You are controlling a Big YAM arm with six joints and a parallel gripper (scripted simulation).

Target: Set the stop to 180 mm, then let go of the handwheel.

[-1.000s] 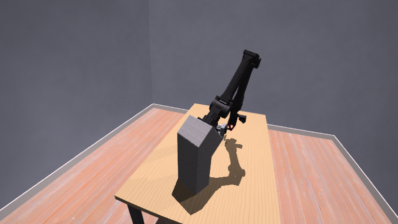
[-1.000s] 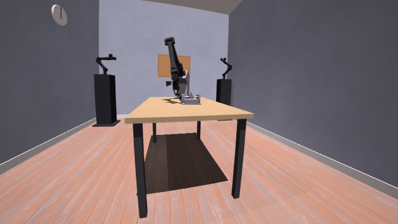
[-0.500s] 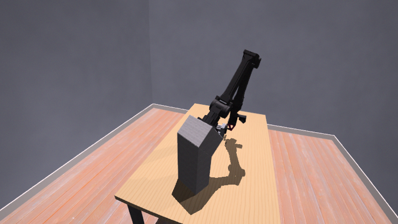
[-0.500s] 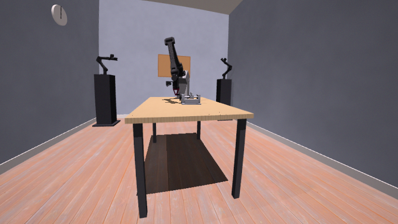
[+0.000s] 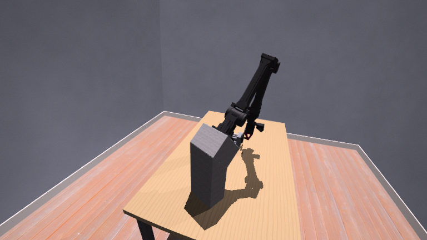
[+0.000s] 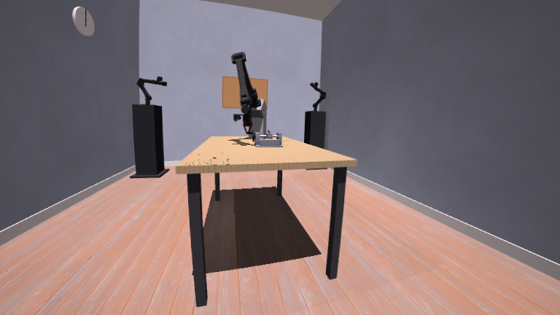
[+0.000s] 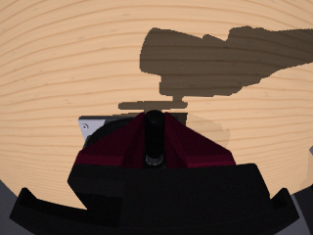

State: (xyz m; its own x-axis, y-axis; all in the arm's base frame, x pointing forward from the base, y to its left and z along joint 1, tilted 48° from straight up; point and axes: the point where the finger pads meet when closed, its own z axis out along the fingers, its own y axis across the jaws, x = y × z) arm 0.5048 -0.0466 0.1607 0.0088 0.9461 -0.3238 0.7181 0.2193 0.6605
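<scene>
My gripper is now 10 mm to the right of the black handwheel handle.
</scene>
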